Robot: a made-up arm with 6 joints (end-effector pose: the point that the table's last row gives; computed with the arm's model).
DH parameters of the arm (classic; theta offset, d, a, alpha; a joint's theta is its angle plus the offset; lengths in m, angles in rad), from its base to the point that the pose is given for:
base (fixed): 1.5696 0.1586 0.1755 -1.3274
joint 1: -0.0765 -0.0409 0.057 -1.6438
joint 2: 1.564 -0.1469 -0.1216 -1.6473
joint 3: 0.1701 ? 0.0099 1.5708
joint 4: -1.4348 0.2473 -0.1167 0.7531
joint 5: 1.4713 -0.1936 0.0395 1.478
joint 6: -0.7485 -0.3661 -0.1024 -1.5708
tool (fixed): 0 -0.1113 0 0
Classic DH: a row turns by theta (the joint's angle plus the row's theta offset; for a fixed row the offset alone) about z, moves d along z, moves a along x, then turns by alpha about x.
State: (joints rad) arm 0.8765 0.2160 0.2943 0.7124 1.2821 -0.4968
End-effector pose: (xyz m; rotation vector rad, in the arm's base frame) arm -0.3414 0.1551 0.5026 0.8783 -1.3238 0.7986
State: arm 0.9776 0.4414 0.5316 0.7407 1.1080 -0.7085
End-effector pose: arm -0.4506 0.1207 0.3912 0.6885 -1.2219 1.2414
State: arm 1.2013 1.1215 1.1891 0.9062 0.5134 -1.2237
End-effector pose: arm -0.5068 -0.0919 0.2173 -0.5102 -0.5253 2.2107
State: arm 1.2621 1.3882 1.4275 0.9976 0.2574 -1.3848
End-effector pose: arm -0.5157 -0.1133 0.2686 -1.1142 -0.0793 2.2854
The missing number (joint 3, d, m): 0.3541
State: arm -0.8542 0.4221 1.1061 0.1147 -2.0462 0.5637
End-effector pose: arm 0.0500 -0.5337 0.1243 -2.0753 -1.4337 -1.3223
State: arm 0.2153 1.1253 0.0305 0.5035 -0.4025 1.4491
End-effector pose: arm -0.7534 -0.1469 0.4644 -1.8677 1.3014 1.1039
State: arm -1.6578 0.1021 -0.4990 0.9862 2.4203 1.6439
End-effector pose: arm -0.0572 -0.1348 -0.1791 -1.1221 -1.1730 -2.0715
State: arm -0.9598 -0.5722 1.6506 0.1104 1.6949 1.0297
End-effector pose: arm -0.1279 -0.1635 -0.2102 -0.8522 0.9340 0.3684
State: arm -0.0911 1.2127 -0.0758 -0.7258 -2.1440 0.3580
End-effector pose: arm 0.0220 -0.0357 0.0343 -1.5372 -1.2920 -0.1366
